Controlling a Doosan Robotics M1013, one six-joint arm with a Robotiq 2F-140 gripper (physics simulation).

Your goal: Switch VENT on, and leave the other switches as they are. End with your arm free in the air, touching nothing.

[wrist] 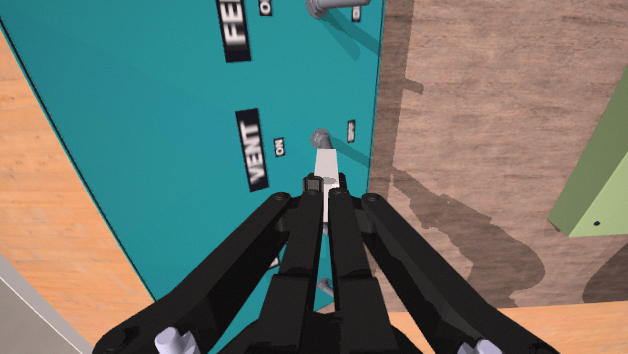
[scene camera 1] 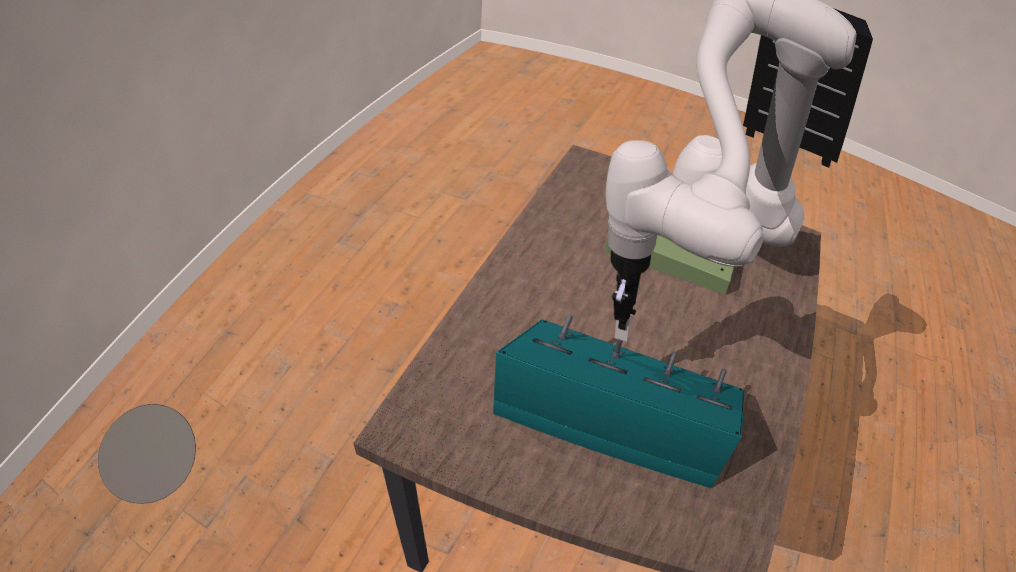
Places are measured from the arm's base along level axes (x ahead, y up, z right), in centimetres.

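Pixels of known places: gripper, fingertip midpoint: [wrist: 326, 163] [scene camera 1: 621, 337].
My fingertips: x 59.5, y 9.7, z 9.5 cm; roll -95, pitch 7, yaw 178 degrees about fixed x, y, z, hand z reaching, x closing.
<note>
Ahead of a thing's pixels: the offset from my fingertips to its top centre. "*": to the spot under its first point. Level surfaces: height alone.
The teal switch box [scene camera 1: 611, 419] [wrist: 150, 100] stands on the table. The VENT lever {dx -0.1, dy -0.6, dz +0.3 cm} [scene camera 1: 617, 350] [wrist: 321, 138] is the second from the left in the scene view. Its ON label {* dx +4.5, dy -3.2, dz +0.7 cm} [wrist: 279, 147] and OFF label {* dx -3.0, dy -7.4, dz +0.0 cm} [wrist: 351, 131] lie on opposite sides of it. The lever's visible part leans slightly to the OFF side; its tip is hidden behind the fingertips. My gripper [scene camera 1: 622, 331] [wrist: 326, 163] is shut and empty, pointing down at the lever's upper end. Whether they touch is unclear. The neighbouring lever marked FE… [scene camera 1: 670, 363] [wrist: 345, 4] leans to its right-hand label in the wrist view.
Two more levers, one at the left [scene camera 1: 565, 326] and one at the right [scene camera 1: 720, 380], stand on the box. A green block [scene camera 1: 689, 270] [wrist: 590, 170] lies behind it on the brown table {dy -15.1 cm} [scene camera 1: 440, 397] [wrist: 475, 75]. A black cabinet [scene camera 1: 856, 78] is at the back.
</note>
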